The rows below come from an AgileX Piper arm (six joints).
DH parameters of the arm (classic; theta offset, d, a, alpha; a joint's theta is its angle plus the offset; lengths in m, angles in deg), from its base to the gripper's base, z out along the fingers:
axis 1: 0 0.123 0 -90
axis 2: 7.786 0 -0.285 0
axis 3: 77.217 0 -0.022 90
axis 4: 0 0.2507 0 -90
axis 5: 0 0 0 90
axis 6: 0 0.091 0 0
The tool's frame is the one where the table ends.
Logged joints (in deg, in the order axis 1, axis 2, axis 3, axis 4, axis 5, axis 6), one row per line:
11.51 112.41 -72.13 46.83 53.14 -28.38
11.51 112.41 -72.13 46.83 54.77 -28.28
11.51 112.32 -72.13 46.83 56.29 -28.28
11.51 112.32 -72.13 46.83 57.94 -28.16
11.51 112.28 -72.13 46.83 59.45 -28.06
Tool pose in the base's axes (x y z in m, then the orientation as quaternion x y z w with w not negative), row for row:
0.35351 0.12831 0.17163 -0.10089 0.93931 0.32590 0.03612
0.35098 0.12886 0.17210 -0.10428 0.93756 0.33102 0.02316
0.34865 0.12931 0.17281 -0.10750 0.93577 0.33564 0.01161
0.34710 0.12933 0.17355 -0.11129 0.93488 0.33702 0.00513
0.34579 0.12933 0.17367 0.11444 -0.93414 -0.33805 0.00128
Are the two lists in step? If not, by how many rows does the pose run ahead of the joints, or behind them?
The pose runs 2 rows ahead of the joints: the pose in row i belongs to the joints in row i + 2.
